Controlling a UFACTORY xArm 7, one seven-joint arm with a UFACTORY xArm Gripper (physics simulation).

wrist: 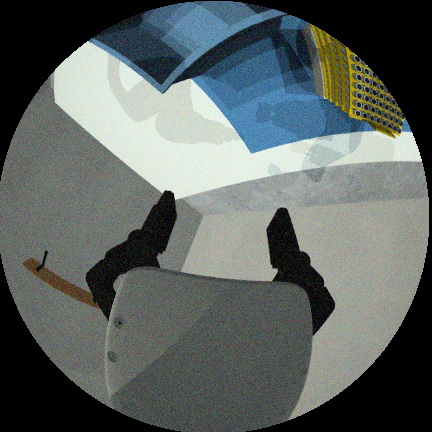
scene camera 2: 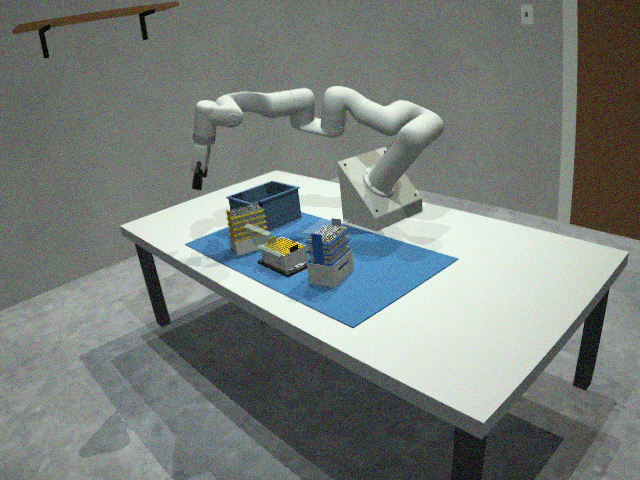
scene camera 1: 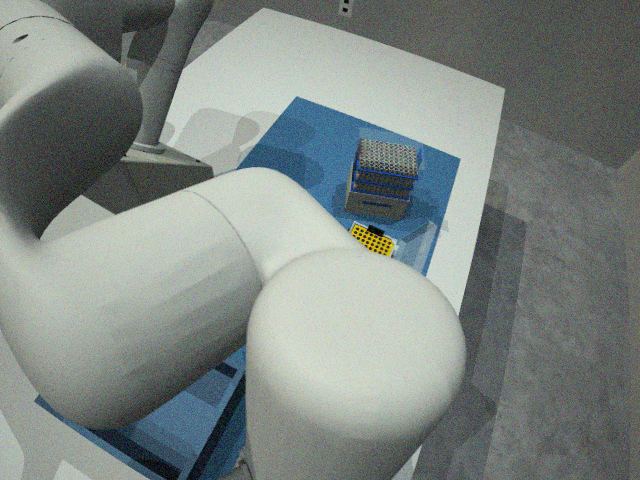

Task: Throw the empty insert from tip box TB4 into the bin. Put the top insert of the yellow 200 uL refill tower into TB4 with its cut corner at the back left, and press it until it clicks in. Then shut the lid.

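Observation:
Tip box TB4 (scene camera 1: 373, 240) (scene camera 2: 278, 259) sits on a dark base on the blue mat, its translucent lid (scene camera 1: 419, 242) standing open. A yellow insert with dark holes lies in its top; my arm hides part of the box in scene camera 1. The yellow refill tower (scene camera 2: 248, 223) (wrist: 376, 92) stands beside it with stacked inserts, cut off at the edge in the wrist view. The blue bin (scene camera 2: 281, 209) (wrist: 201, 49) stands behind the tower. My gripper (scene camera 2: 197, 188) (wrist: 224, 210) is open and empty, high in the air beyond the bin and tower. The cut corner cannot be made out.
A blue-trimmed refill tower (scene camera 1: 379, 180) (scene camera 2: 330, 258) stands on the mat (scene camera 2: 392, 268), on the other side of TB4 from the yellow tower. The robot's base block (scene camera 2: 379, 211) stands on the white table (scene camera 2: 496, 310). A wooden shelf (scene camera 2: 93, 18) is on the wall.

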